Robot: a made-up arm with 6 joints.
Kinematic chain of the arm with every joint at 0, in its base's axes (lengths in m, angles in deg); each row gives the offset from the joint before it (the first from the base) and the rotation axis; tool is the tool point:
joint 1: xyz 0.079 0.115 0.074 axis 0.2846 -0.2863 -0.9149
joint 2: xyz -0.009 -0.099 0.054 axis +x
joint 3: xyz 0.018 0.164 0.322 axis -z
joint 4: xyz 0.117 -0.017 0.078 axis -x
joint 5: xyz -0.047 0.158 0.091 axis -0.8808 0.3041 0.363
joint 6: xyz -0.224 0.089 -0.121 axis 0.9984 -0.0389 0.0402
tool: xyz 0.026 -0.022 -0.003
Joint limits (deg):
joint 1: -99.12..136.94
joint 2: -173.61..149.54
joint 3: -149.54..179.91
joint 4: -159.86..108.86
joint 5: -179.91..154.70
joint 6: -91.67..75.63
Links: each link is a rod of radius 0.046 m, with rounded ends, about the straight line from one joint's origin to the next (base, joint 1, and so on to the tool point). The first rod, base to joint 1, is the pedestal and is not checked.
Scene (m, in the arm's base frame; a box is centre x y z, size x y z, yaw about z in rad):
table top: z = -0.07
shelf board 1: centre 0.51 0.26 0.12 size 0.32 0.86 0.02 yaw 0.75
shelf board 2: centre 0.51 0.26 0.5 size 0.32 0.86 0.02 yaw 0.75
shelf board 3: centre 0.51 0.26 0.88 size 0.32 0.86 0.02 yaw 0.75
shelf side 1: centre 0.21 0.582 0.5 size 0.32 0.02 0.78 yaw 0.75
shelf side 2: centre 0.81 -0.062 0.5 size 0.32 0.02 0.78 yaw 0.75
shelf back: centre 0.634 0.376 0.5 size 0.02 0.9 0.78 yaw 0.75
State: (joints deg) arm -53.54 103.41 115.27 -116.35 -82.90 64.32
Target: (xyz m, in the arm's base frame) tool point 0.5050 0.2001 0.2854
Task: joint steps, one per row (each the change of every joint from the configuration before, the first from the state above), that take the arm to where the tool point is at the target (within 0.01 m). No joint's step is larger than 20 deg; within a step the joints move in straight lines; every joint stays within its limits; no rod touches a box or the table.
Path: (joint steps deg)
1: 4.97 -4.96 2.57 18.80 6.41 -0.48
2: 4.97 -4.96 2.56 18.79 6.41 -0.48
3: 4.98 -4.96 2.57 18.80 6.41 -0.48
4: 4.97 -4.96 2.56 18.79 6.41 -0.49
5: 4.97 -4.96 2.57 18.80 6.41 -0.48
6: 4.97 -4.95 2.56 18.80 6.41 -0.48
7: 4.97 -4.96 2.57 18.79 6.41 -0.48
8: 4.98 -4.96 2.56 18.80 6.41 -0.48
9: 4.97 -4.96 2.57 18.79 6.41 -0.48
10: -19.58 -0.97 -8.40 -16.17 -0.26 0.14
11: -19.58 -0.98 -8.39 -16.17 -0.27 0.15

